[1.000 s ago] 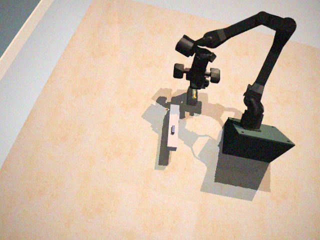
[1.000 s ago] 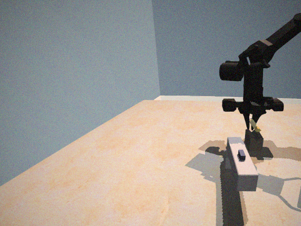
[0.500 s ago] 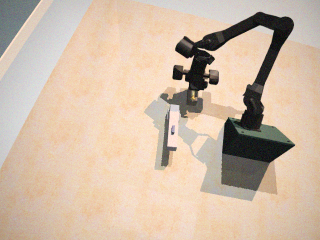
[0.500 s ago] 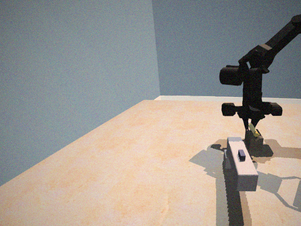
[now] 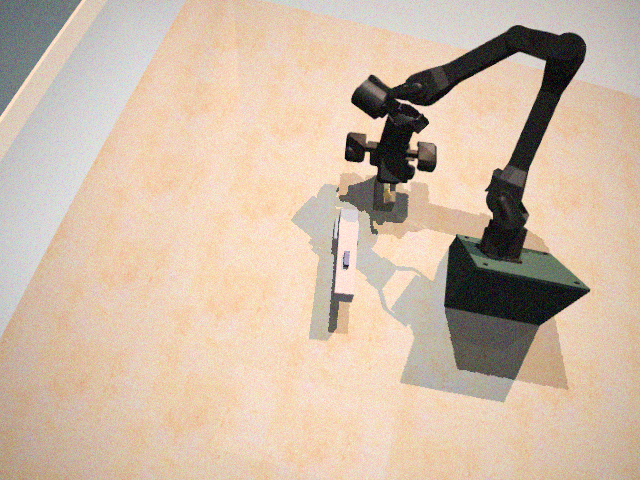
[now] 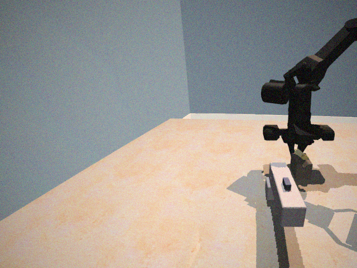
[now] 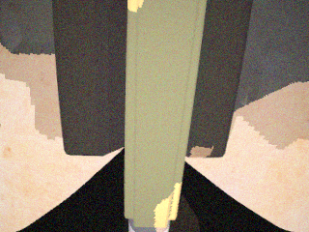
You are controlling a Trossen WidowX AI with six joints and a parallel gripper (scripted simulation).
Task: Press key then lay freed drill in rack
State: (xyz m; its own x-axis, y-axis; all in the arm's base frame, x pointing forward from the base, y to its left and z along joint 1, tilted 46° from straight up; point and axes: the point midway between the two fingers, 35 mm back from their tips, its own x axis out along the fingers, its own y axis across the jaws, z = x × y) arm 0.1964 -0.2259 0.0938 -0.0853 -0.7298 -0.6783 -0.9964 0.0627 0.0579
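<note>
Right now the drill is 4 cm to the left of my gripper tip and 4 cm above it. From my gripper tip the other things lie so: dark key 7 cm ahead, 25 cm to the left, 5 cm above; rack 6 cm to the left, 1 cm above.
</note>
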